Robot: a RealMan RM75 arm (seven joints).
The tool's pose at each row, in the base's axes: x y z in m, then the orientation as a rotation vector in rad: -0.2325 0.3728 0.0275 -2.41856 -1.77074 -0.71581; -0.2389 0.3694 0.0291 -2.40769 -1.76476 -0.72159; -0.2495 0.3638 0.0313 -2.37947 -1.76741 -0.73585; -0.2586 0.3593 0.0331 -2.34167 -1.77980 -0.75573; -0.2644 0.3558 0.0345 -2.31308 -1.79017 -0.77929; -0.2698 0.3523 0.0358 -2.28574 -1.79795 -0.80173; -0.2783 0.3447 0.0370 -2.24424 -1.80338 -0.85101; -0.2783 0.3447 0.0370 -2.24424 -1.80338 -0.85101; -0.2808 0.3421 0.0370 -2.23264 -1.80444 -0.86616; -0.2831 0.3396 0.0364 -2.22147 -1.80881 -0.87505; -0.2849 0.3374 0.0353 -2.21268 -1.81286 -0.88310; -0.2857 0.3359 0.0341 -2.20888 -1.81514 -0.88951
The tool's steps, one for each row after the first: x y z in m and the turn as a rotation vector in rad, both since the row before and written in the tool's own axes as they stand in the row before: -0.0039 -0.0044 -0.0046 0.00531 0.01069 0.00129; -0.0065 -0.0073 -0.0072 0.00882 0.02120 -0.00836; -0.0052 -0.0065 -0.0061 0.00852 0.02548 -0.01726; -0.0036 -0.0040 -0.0044 0.00094 0.02189 -0.01475; -0.0034 -0.0037 -0.0042 0.00118 0.02155 -0.01291; -0.0073 -0.0055 -0.0069 -0.00631 0.04012 -0.01750; 0.0000 0.0000 0.0000 0.00000 0.00000 0.00000; -0.0025 -0.0016 -0.0020 -0.00268 0.01176 -0.00486; -0.0027 -0.0016 -0.0014 0.00000 0.00810 -0.00620; -0.0026 -0.0014 -0.0007 -0.00082 0.00645 -0.00544; -0.0020 -0.0007 0.0000 -0.00228 0.00351 -0.00310
